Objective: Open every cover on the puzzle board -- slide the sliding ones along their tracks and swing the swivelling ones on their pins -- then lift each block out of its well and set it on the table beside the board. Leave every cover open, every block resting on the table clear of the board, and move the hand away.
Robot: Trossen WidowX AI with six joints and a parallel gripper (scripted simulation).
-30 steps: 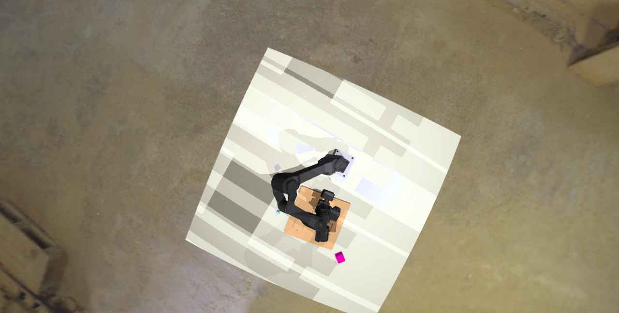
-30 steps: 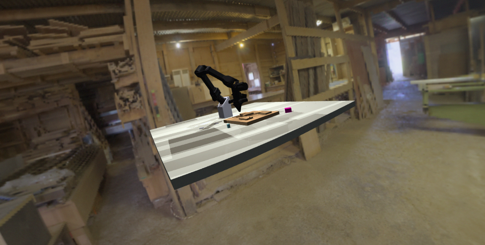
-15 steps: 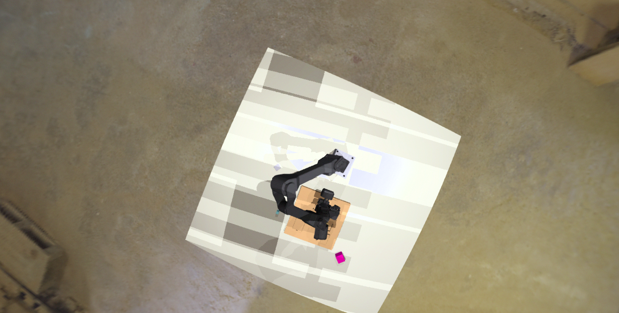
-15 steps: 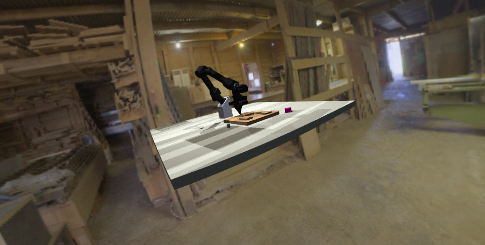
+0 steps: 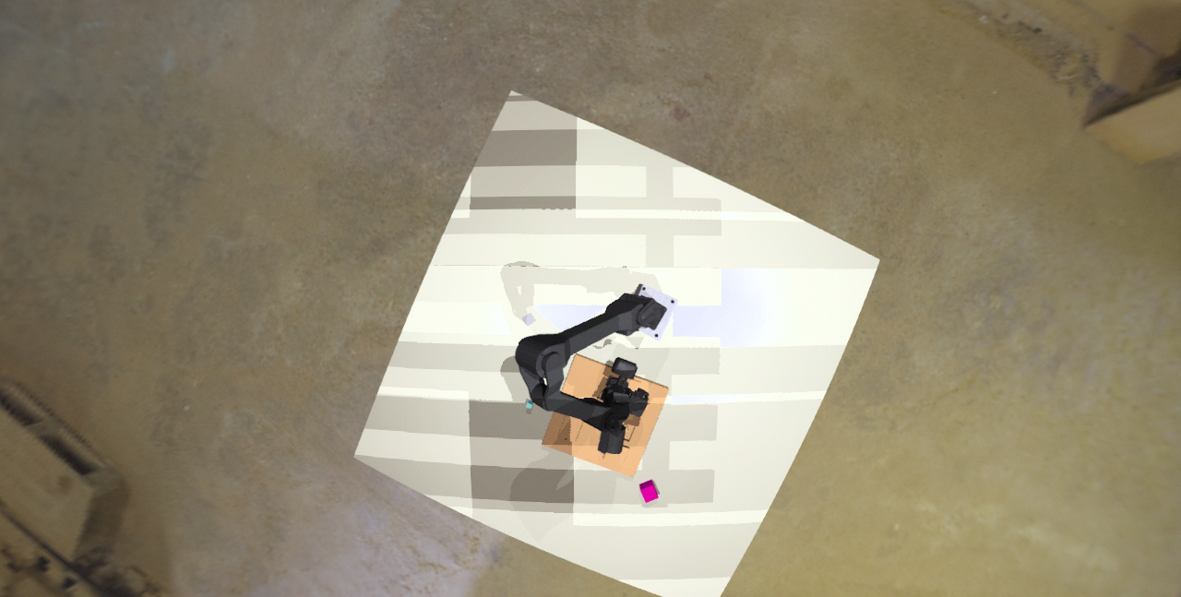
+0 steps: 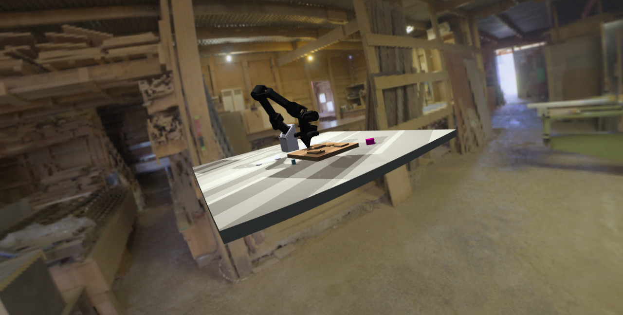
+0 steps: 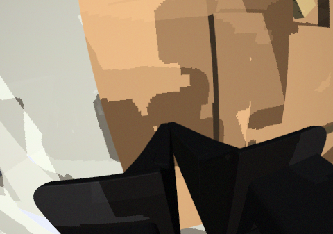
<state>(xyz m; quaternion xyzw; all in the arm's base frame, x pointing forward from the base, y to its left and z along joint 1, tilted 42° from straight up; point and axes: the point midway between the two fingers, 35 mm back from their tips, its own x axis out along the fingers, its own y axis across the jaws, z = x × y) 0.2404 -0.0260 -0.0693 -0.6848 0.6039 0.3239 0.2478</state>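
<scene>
Right now my gripper tip is 90 mm short of the tan wooden puzzle board and 30 mm to the right of it. Also, from my gripper tip: teal block 190 mm ahead, 180 mm to the right, 10 mm below; then magenta block 270 mm to the left, 250 mm ahead, 10 mm below.
</scene>
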